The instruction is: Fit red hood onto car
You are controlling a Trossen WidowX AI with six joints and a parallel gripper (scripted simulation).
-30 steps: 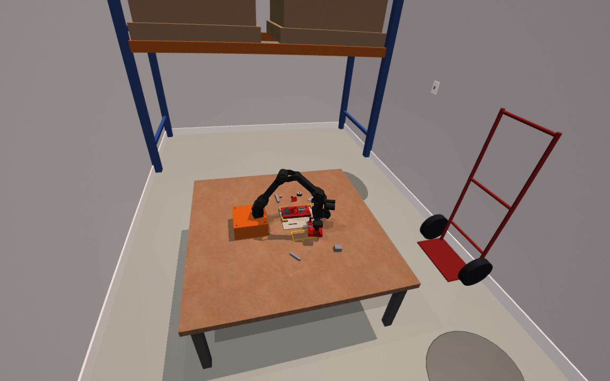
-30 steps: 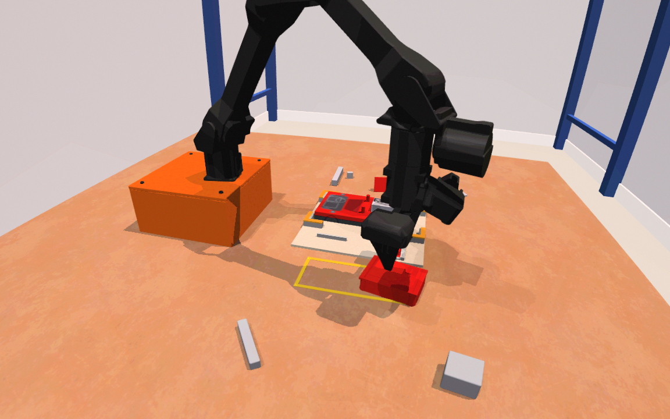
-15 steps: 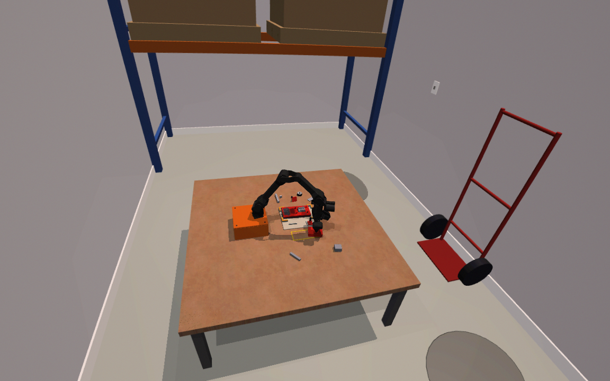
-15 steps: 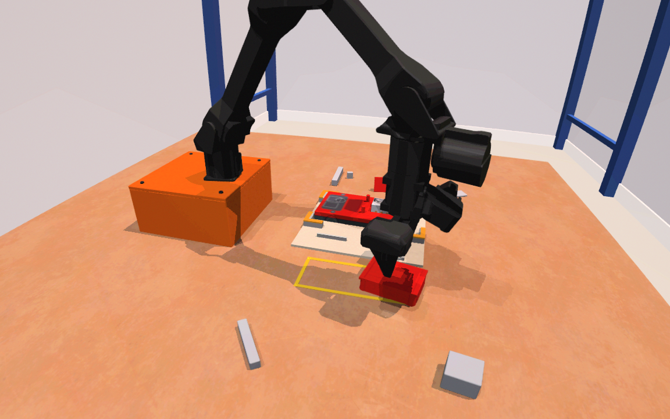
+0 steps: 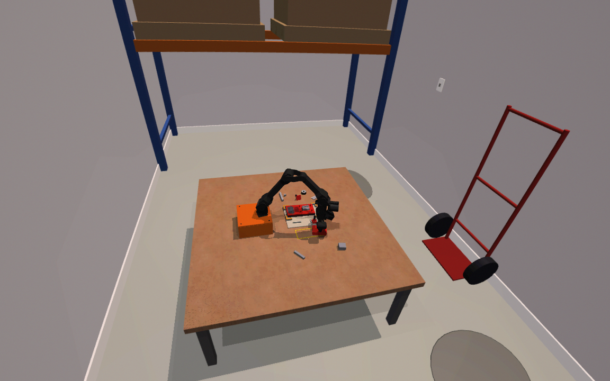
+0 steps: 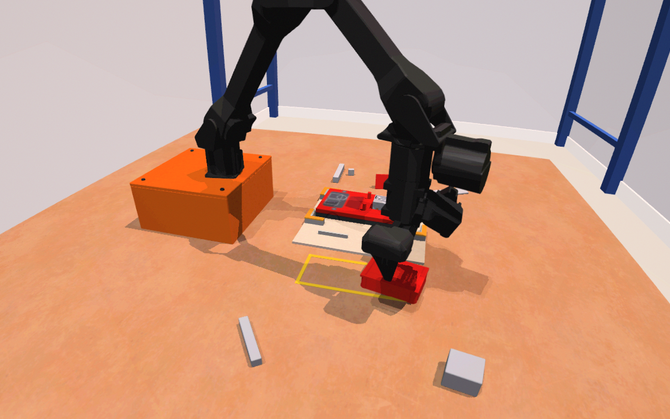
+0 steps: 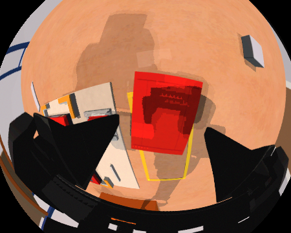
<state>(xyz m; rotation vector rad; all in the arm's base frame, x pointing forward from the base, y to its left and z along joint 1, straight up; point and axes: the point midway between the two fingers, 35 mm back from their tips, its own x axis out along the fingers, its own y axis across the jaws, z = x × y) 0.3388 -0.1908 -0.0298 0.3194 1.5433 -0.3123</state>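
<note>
The red hood is 20 mm below my gripper tip. The rest, counted from my gripper tip: black wheel 440 mm to the left, 70 mm ahead, 30 mm below; grey engine block 230 mm to the left, 20 mm below; cream jig 200 mm to the left, 30 mm below, 30 mm behind.
</note>
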